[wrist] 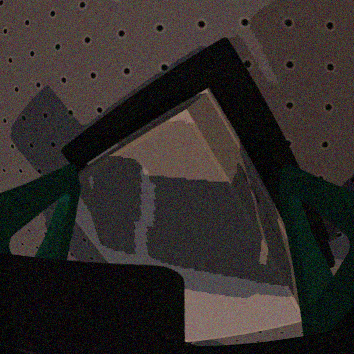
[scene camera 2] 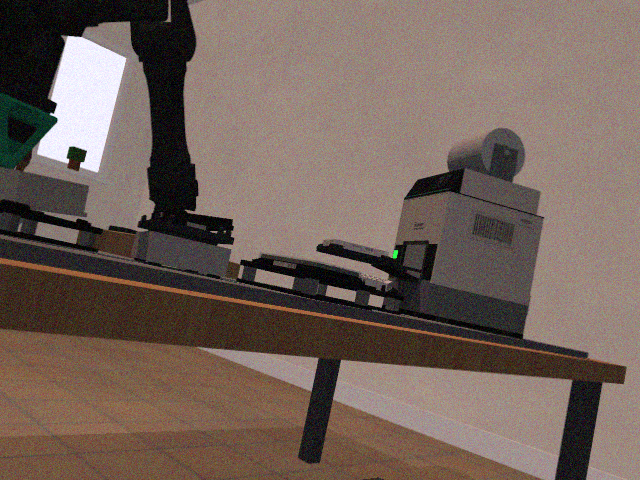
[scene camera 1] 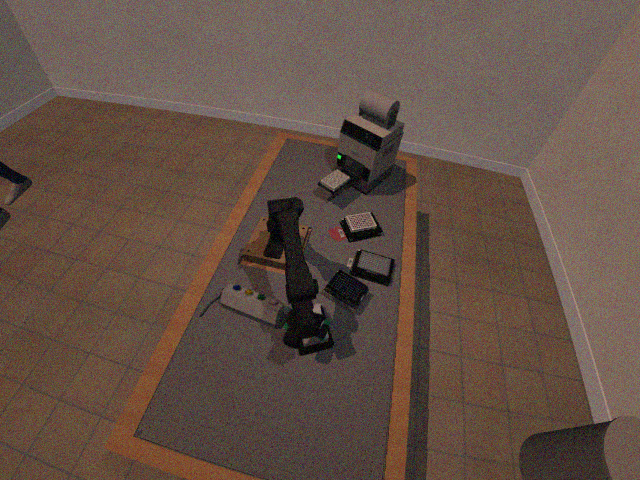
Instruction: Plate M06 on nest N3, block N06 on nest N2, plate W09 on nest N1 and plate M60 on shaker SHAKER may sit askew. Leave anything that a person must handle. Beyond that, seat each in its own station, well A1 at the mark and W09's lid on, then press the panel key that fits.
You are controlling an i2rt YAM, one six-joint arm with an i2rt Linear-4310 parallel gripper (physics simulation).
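Observation:
My gripper (scene camera 1: 311,338) (wrist: 179,175) is open and empty, low over the front nest. In the wrist view its green fingers stand on either side of a pale flat plate or lid (wrist: 168,151). This lies askew against a black L-shaped frame (wrist: 225,70) on the perforated mat. I cannot read any labels. A white-topped plate (scene camera 1: 359,222) sits on a nest beside a red mark (scene camera 1: 336,233). A pale-topped plate (scene camera 1: 372,263) sits on the nest in front of it. A dark block (scene camera 1: 346,287) sits on the nearest nest, turned at an angle. A white plate (scene camera 1: 333,179) lies on the tray of the grey device (scene camera 1: 370,142) (scene camera 2: 465,248).
A white key panel (scene camera 1: 248,299) with blue, yellow and green keys lies left of the gripper. The arm stands on a wooden mount (scene camera 1: 258,250). The device shows a green light (scene camera 2: 394,253). A person's foot (scene camera 1: 15,189) shows at the left edge. A grey cylinder (scene camera 1: 578,449) is at the lower right.

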